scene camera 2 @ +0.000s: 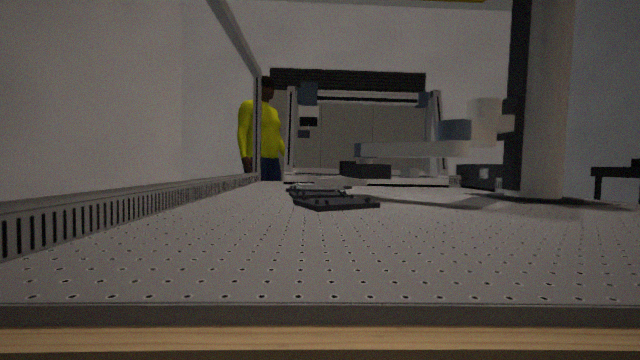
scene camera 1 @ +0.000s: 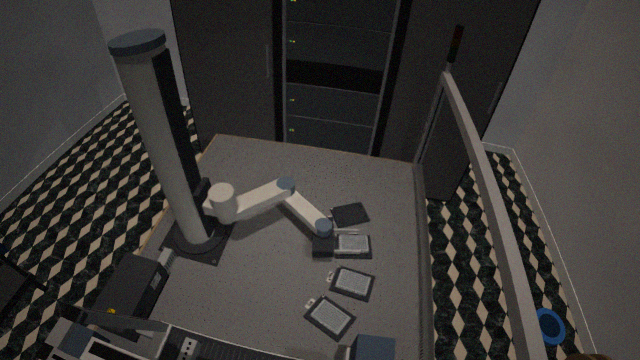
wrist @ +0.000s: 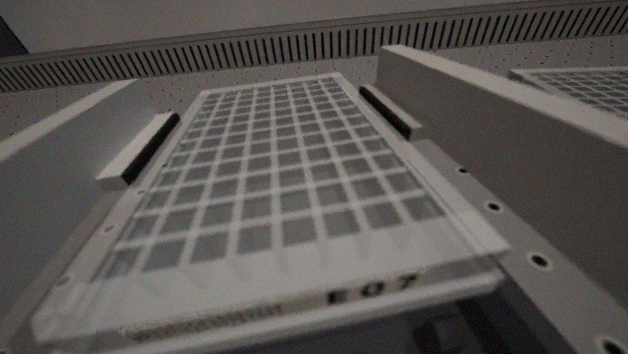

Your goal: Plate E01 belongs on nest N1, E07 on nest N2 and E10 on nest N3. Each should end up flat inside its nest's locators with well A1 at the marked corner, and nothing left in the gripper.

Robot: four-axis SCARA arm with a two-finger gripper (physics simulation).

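Places are measured from the arm's base along level axes (x ahead, y left, z up), in metres.
Pixels of known places: gripper, fingertip midpoint: (scene camera 2: 311, 180) (scene camera 1: 359, 241) (wrist: 268, 86); arm's base, origin of the base link: (scene camera 1: 200, 233).
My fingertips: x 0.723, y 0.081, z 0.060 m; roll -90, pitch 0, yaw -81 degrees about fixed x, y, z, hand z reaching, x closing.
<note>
Ahead of a thing's pixels: the offset from my fingertips to its top centre. "pt": to the spot under its first point.
My gripper (scene camera 1: 353, 242) (wrist: 268, 86) is shut on plate E07 @(dy -0.004, dx -0.024, dz -0.008 m) (scene camera 1: 354, 244) (wrist: 280, 190), a clear gridded plate whose label faces the wrist camera. It holds E07 level and low over a dark nest @(dy -0.004, dx -0.023, dz -0.025 m) (scene camera 1: 364, 256); whether E07 touches the nest cannot be told. Its well A1 marking is not readable. Two other plates @(dy -0.184, dx -0.004, dz -0.021 m) (scene camera 1: 352, 281) @(dy -0.346, dx -0.073, dz -0.021 m) (scene camera 1: 330, 316) lie flat on their own dark nests, with small white tags @(pt dy -0.167, dx -0.099, dz -0.045 m) (scene camera 1: 330, 276) @(pt dy -0.301, dx -0.157, dz -0.045 m) (scene camera 1: 310, 303) beside them, too small to read. One of these plates (wrist: 590, 87) also shows at the right of the wrist view.
A bare dark holder @(dy +0.175, dx -0.056, dz -0.025 m) (scene camera 1: 350, 215) (scene camera 2: 340, 202) lies behind the held plate. A slotted rail (scene camera 1: 424, 250) (scene camera 2: 125, 200) (wrist: 300, 50) runs along the table side. A blue box @(pt dy -0.572, dx +0.011, dz +0.441 m) (scene camera 1: 374, 347) stands near the front. The arm's column (scene camera 1: 165, 145) (scene camera 2: 547, 100) stands at the other side.
</note>
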